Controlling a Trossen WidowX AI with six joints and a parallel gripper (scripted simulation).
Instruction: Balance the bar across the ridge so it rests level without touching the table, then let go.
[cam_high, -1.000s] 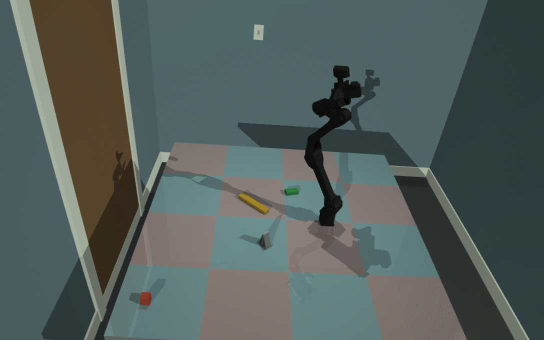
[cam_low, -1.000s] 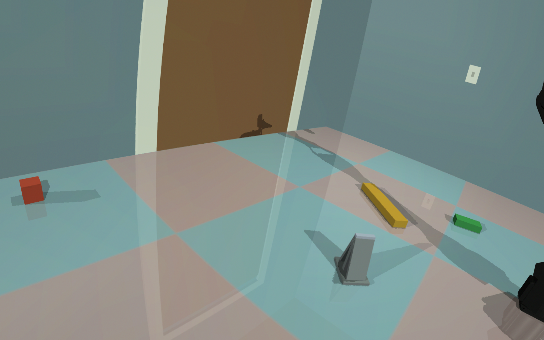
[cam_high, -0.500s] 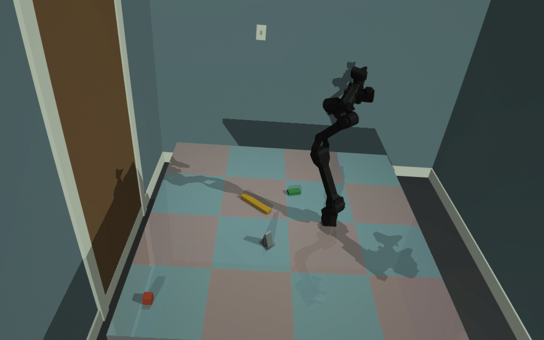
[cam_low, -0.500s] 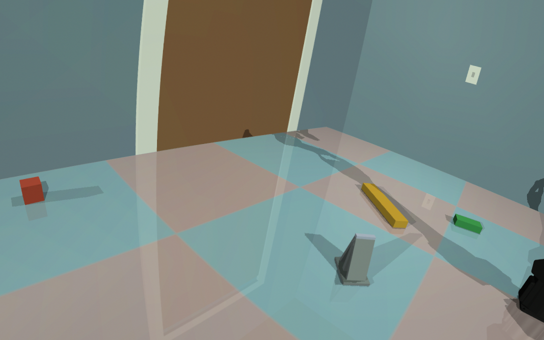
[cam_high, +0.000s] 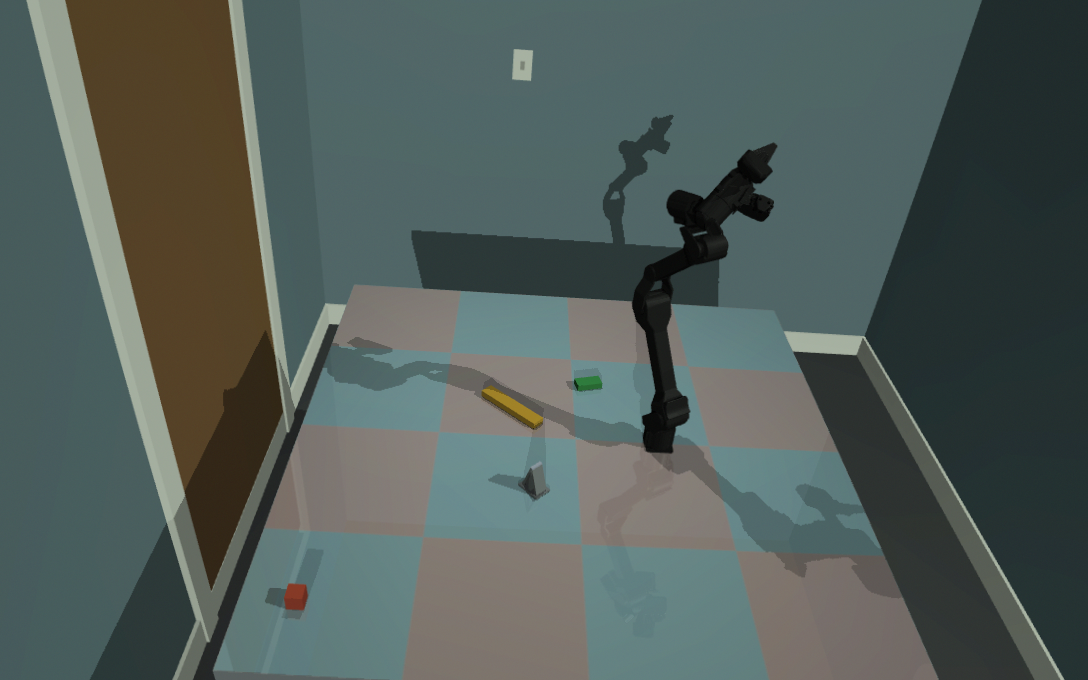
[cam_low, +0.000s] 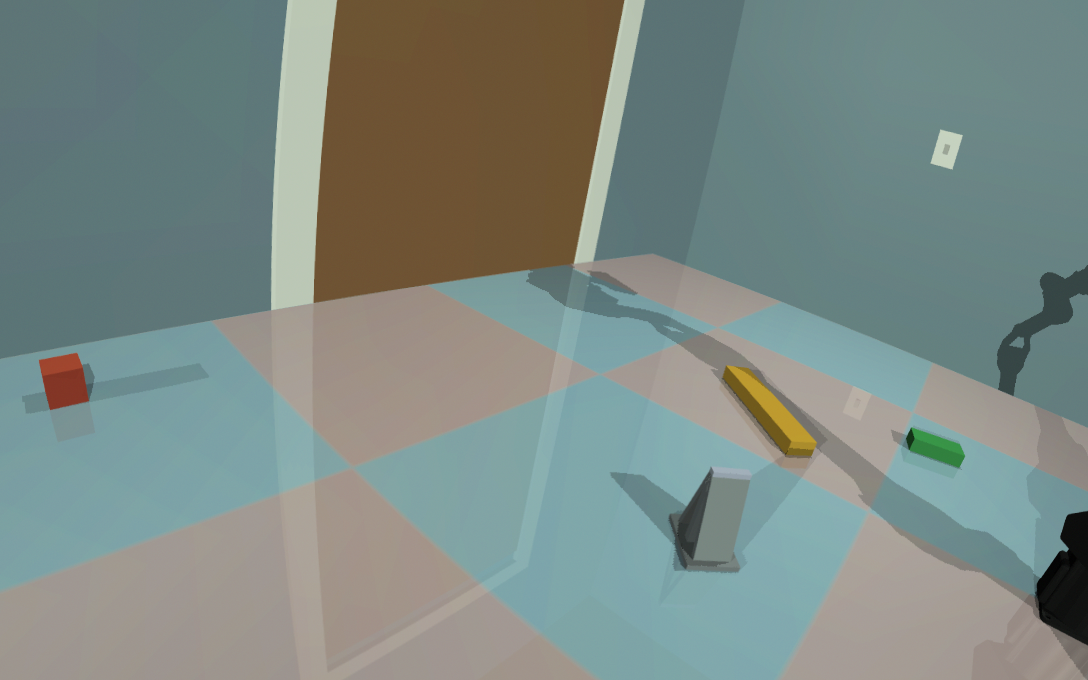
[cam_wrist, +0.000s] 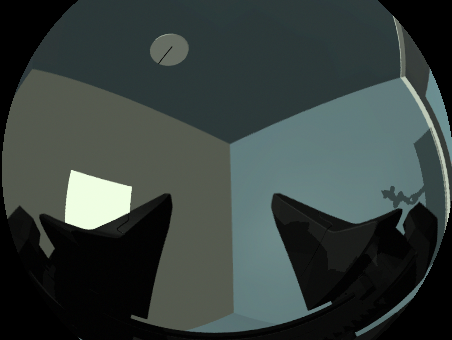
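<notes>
My gripper tip is 71 cm above the yellow bar, 48 cm short of it and 2 cm to the left of it. Round my gripper tip: red cube (86 cm ahead, 70 cm below, 58 cm to the left); green block (71 cm below, 28 cm ahead, 13 cm to the right).
</notes>
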